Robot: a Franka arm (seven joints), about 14 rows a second.
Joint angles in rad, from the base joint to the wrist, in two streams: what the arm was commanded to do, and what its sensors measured. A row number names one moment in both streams.
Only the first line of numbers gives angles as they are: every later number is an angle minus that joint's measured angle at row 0.
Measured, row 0:
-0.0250, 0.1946, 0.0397, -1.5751, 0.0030, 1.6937, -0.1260
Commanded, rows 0 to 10:
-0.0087, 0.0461, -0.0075, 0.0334, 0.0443, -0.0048, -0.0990
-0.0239, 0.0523, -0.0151, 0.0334, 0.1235, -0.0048, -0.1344
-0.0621, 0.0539, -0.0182, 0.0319, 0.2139, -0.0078, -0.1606
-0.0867, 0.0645, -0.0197, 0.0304, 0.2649, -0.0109, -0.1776
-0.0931, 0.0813, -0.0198, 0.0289, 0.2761, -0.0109, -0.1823
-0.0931, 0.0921, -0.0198, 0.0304, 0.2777, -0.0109, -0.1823
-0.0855, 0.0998, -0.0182, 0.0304, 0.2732, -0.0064, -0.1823
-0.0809, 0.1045, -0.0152, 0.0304, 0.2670, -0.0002, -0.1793
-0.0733, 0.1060, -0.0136, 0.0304, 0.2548, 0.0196, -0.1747
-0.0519, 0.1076, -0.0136, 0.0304, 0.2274, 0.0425, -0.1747
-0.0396, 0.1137, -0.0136, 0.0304, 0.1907, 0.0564, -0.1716
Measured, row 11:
-0.0671, 0.0957, -0.0138, 0.0023, 0.2356, 0.0352, -0.1799
